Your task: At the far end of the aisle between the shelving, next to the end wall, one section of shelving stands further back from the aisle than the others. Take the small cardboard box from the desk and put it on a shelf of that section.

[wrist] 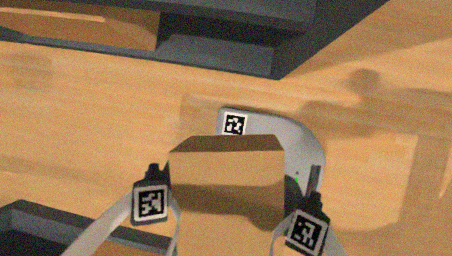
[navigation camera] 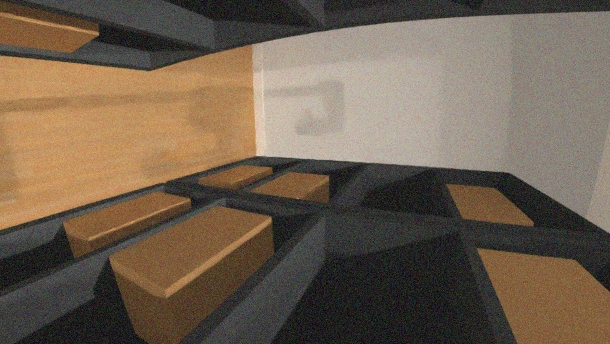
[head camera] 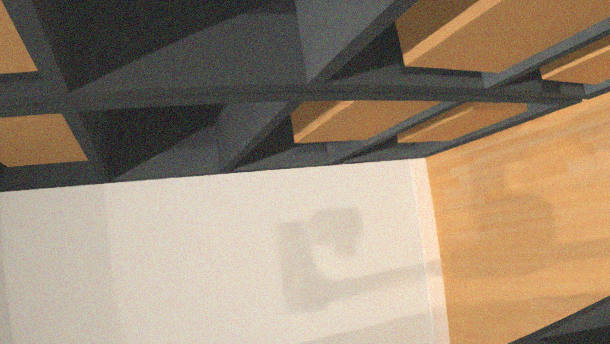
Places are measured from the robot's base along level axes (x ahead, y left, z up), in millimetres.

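Where they show: gripper, fingertip midpoint: [wrist: 233,183].
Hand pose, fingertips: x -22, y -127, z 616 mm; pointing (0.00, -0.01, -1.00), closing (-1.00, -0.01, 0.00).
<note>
Each offset is from my fingertips to the top centre of the thing. "*": to the spot under its first point.
A small cardboard box @(dx -2, dy +9, dz +54 mm) [wrist: 225,167] is held between the two fingertips of my gripper [wrist: 233,183] in the wrist view, above the robot's base. The gripper is shut on it; the box hides part of the base, and its lower end is cut off by the picture edge. Dark grey shelving [head camera: 310,92] [navigation camera: 395,212] with several open compartments runs up to the pale end wall [head camera: 210,240] [navigation camera: 400,100]. Which section stands further back cannot be told for certain. The desk does not show in these views.
Larger cardboard boxes [head camera: 465,40] [navigation camera: 200,245] fill several shelf compartments. Shelving on the other side shows at the head view's lower right and the navigation view's top. In the wrist view, a shelf corner @(* dx -54, dy -187, dz -500 mm) [wrist: 272,62] stands above the grey base [wrist: 300,142], and another shelf edge [wrist: 55,217] lies lower left.
</note>
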